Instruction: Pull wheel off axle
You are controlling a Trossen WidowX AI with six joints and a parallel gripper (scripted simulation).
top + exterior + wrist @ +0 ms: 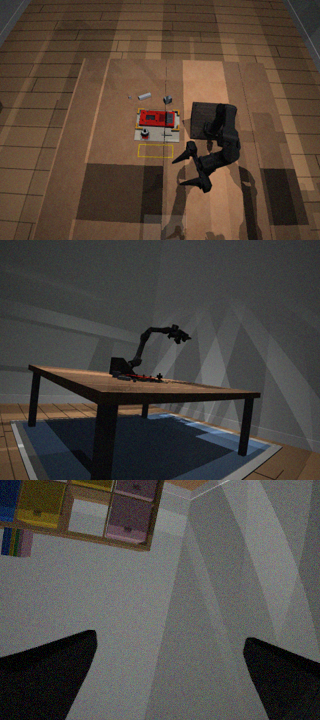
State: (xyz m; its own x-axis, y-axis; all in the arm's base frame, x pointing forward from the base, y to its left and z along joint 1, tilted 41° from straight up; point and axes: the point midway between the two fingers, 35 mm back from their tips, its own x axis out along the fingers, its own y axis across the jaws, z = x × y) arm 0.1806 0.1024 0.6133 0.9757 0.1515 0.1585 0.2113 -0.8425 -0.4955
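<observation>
Now: gripper tip 48 cm to the left of the dark wheel, 38 cm above it and 10 cm short of it. Also, from my gripper tip: pale grey plate 57 cm to the right, 41 cm below, 3 cm ahead.
</observation>
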